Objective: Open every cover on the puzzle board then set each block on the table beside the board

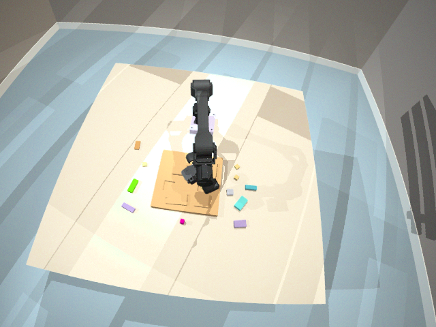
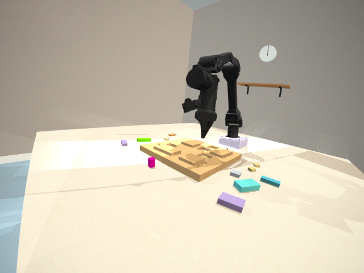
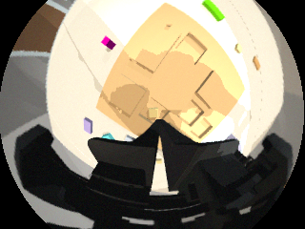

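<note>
Now: the tan puzzle board 1 cm behind my gripper tip, 4 cm to the right of it and 6 cm below it. Also, from my gripper tip: cyan block (2 cm ahead, 20 cm to the left, 8 cm below); grey cube (2 cm behind, 14 cm to the left, 8 cm below); magenta block (18 cm ahead, 3 cm to the right, 7 cm below).
</note>
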